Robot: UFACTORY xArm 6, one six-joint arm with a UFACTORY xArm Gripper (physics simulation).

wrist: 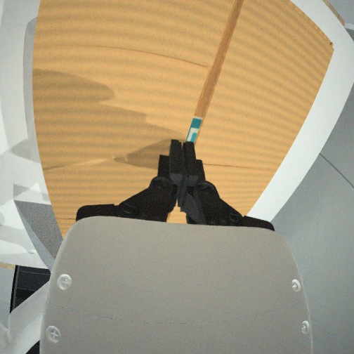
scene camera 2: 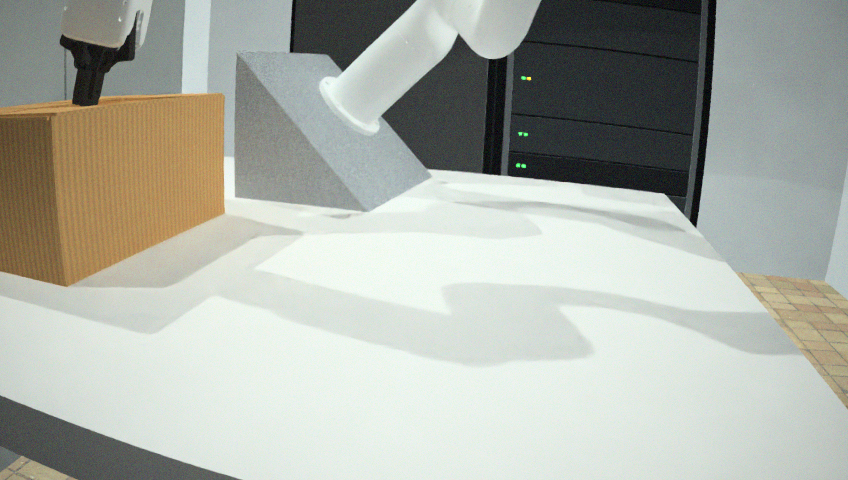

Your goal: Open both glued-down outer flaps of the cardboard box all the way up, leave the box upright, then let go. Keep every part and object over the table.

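Pixels of known places: gripper, fingertip midpoint: (scene camera 2: 84,104); arm's base, origin of the base link: (scene camera 2: 347,107).
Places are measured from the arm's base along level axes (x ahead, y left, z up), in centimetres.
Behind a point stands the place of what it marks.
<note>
The cardboard box (scene camera 2: 139,169) @[x 45.7, y -4.1, z -3.4 cm] stands upright on the table at the left of the scene view; its left part is cut off. In the wrist view its two outer flaps, the left flap (wrist: 120,100) and the right flap (wrist: 265,100), lie about flat, with a narrow brown gap (wrist: 215,75) between them. A teal-and-white patch (wrist: 193,130) shows in the gap near the fingertips. My gripper (scene camera 2: 87,104) @[x 44.0, y -14.7, z 3.3 cm] (wrist: 178,156) is shut and empty, pointing down, its tips at the top of the box beside the gap. Whether the tips touch a flap is unclear.
The grey wedge-shaped base (scene camera 2: 279,124) @[x 19.6, y -1.7, z -1.2 cm] carries the arm (scene camera 2: 386,68) @[x 4.7, y 8.1, z 6.6 cm] behind and right of the box. The white table (scene camera 2: 416,410) @[x 62.9, y 31.3, z -12.1 cm] has its front edge below the box and its right edge at far right. A dark rack (scene camera 2: 601,139) stands behind the table.
</note>
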